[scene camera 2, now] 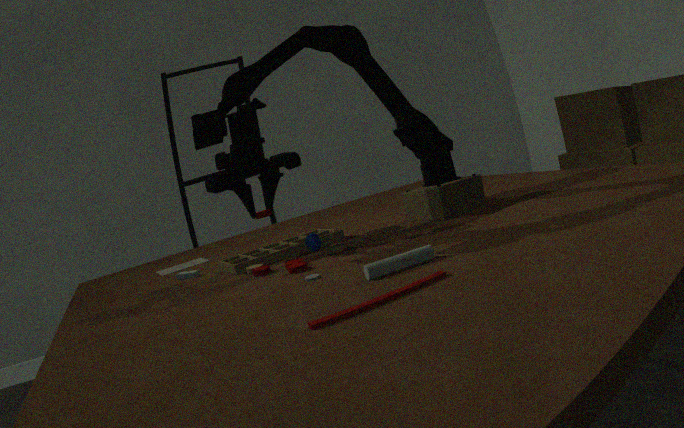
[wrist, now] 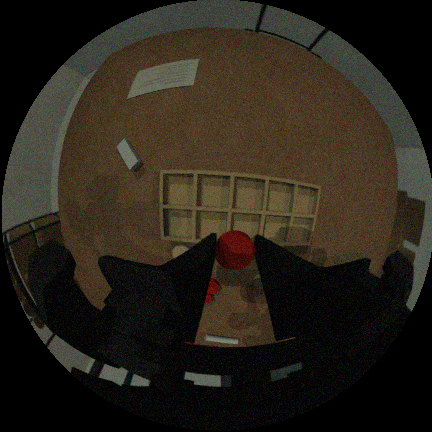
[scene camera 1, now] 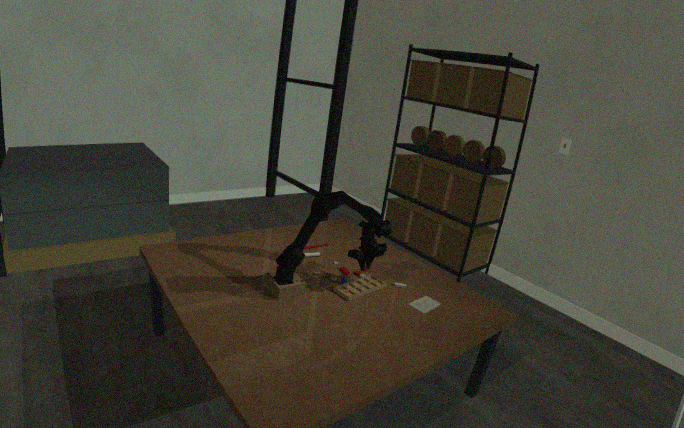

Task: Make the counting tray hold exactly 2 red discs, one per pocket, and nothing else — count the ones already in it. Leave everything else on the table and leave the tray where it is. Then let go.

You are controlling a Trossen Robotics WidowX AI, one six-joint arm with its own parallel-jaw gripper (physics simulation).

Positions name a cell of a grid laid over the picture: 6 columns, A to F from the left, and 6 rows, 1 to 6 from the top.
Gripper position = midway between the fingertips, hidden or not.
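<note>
Counting tray (scene camera 1: D5) on the table. Wrist view: counting tray (wrist: C3). Grey flat plate (wrist: C2) on the table. My gripper (wrist: D4). Scene camera 2: my gripper (scene camera 2: C4).
</note>
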